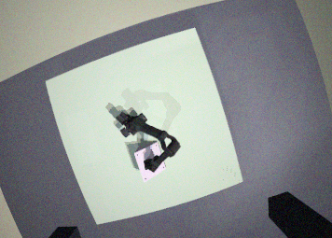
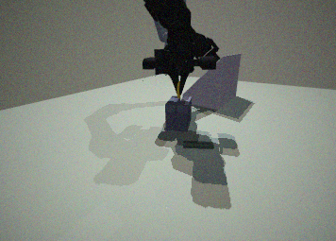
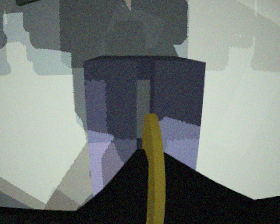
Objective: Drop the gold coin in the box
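My gripper tip is now 10 mm below the gold coin.
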